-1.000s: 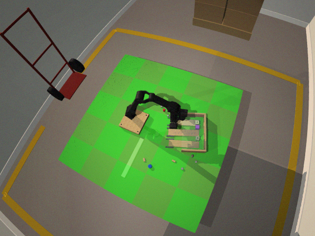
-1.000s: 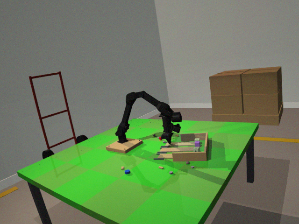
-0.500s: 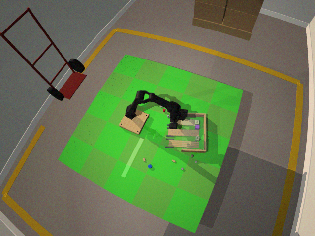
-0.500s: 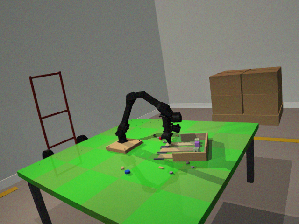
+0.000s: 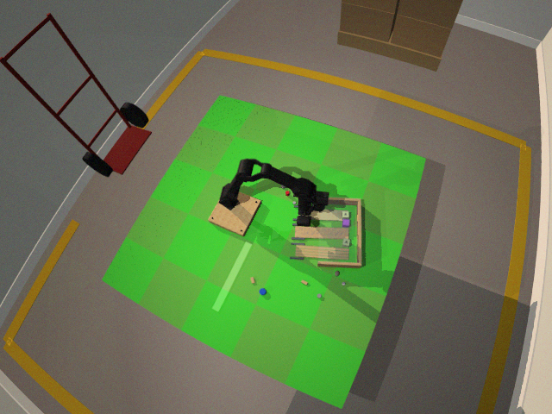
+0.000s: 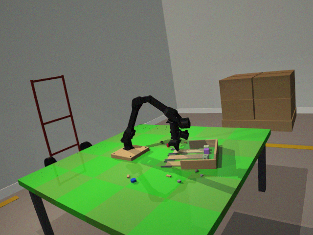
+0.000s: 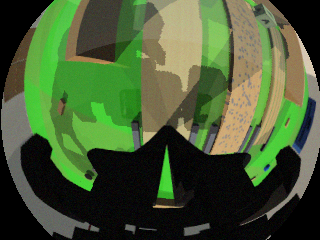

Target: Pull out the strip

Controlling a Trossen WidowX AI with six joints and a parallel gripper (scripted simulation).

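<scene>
Right now my gripper tip is 8 cm short of the pale wooden strip and 5 cm to the right of it. Round my gripper tip: blue disc: 6 cm ahead, 42 cm to the right; then red piece: 13 cm behind, 4 cm to the left, 1 cm above.
</scene>
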